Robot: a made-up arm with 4 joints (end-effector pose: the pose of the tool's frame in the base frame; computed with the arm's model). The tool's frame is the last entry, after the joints. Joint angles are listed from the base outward.
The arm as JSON. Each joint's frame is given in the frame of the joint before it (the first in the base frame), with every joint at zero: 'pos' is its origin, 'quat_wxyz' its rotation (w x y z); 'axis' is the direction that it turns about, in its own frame. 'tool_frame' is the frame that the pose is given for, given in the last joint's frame.
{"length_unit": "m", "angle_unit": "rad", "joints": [
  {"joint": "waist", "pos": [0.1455, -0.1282, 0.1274], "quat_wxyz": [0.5, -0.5, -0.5, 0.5], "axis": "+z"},
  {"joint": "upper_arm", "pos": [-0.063, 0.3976, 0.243], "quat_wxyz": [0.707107, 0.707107, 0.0, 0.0], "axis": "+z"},
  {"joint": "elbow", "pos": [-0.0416, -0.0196, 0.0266], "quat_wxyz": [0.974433, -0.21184, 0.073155, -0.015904], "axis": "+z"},
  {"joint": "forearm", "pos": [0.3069, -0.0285, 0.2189], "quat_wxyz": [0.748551, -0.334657, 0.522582, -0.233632], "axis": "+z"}
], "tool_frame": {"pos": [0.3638, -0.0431, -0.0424], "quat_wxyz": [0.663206, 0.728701, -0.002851, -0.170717]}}
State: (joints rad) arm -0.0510 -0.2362 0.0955 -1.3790
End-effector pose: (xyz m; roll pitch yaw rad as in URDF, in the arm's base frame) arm 0.0738 0.0988 0.2585 0.7204 -1.1932 -0.5710
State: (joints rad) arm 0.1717 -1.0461 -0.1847 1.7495
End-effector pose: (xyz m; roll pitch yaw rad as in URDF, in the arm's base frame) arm 0.0652 -0.0789 -0.4146 -1.7775 1.2524 -2.7735
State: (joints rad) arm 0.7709 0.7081 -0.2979 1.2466
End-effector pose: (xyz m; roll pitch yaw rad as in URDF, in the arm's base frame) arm -0.1779 -0.3421 -0.3996 -1.8177 0.8067 -1.0843
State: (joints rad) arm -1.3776 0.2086 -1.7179 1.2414
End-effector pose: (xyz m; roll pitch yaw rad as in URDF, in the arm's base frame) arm 0.2784 0.2205 0.0343 2.7910 0.1256 1.1747
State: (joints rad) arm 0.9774 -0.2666 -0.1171 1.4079
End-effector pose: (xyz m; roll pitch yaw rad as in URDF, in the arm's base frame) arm -0.0246 -0.4889 -0.3309 -1.3556 0.3503 -1.4869
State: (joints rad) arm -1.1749 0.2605 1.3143 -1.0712
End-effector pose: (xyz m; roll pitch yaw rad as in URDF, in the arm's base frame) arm -0.5020 0.1457 0.3206 -2.6765 -1.4554 -2.0389
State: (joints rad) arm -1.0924 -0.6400 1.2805 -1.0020
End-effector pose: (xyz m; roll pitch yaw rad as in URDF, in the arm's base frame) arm -0.0530 0.2626 0.4540 1.2816 -0.7894 -0.1682
